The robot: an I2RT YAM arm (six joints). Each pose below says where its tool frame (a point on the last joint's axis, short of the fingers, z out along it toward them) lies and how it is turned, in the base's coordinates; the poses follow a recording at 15 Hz.
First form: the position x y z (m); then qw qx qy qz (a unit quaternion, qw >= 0).
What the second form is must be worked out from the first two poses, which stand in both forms.
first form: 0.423, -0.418, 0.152, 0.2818, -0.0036, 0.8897, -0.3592
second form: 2.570, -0.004, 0.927, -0.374, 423, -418, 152
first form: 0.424, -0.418, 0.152, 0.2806, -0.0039, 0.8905, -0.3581
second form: 2.573, -0.004, 0.928, -0.373, 424, -418, 152
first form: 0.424, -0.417, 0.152, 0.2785, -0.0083, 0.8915, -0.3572
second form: 2.577, -0.009, 0.928, -0.372, 424, -417, 152
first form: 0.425, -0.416, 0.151, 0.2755, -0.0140, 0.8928, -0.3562
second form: 2.583, -0.015, 0.929, -0.371, 425, -416, 151
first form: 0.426, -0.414, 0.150, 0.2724, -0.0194, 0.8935, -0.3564
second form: 2.590, -0.020, 0.929, -0.370, 426, -414, 150
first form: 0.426, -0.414, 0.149, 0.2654, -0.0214, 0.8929, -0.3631
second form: 2.604, -0.022, 0.926, -0.377, 426, -414, 149
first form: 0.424, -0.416, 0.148, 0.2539, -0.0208, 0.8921, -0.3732
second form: 2.628, -0.022, 0.922, -0.386, 424, -416, 148
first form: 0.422, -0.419, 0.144, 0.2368, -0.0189, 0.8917, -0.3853
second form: 2.663, -0.019, 0.918, -0.397, 422, -419, 144
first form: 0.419, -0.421, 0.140, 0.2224, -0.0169, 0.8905, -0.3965
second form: 2.693, -0.017, 0.913, -0.407, 419, -421, 140
